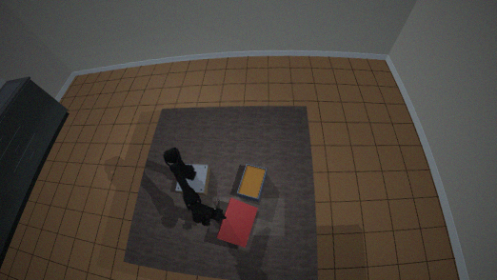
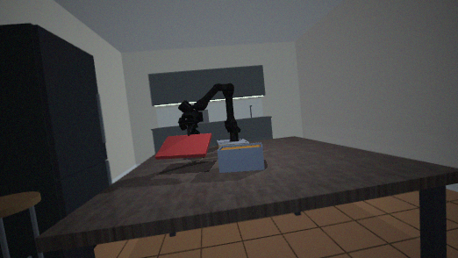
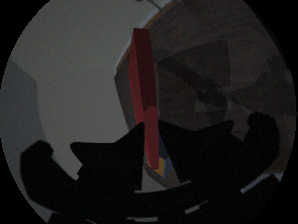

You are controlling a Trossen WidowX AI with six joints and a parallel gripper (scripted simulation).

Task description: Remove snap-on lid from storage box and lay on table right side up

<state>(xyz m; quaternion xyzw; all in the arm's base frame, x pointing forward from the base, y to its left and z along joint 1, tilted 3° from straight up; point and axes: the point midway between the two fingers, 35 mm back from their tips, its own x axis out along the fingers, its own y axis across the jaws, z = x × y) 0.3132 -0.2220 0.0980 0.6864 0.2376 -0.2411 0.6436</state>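
Right now the red lid is 7 cm ahead of my gripper tip and 3 cm below it. Also, from my gripper tip: storage box: 28 cm to the left, 12 cm below, 9 cm ahead.
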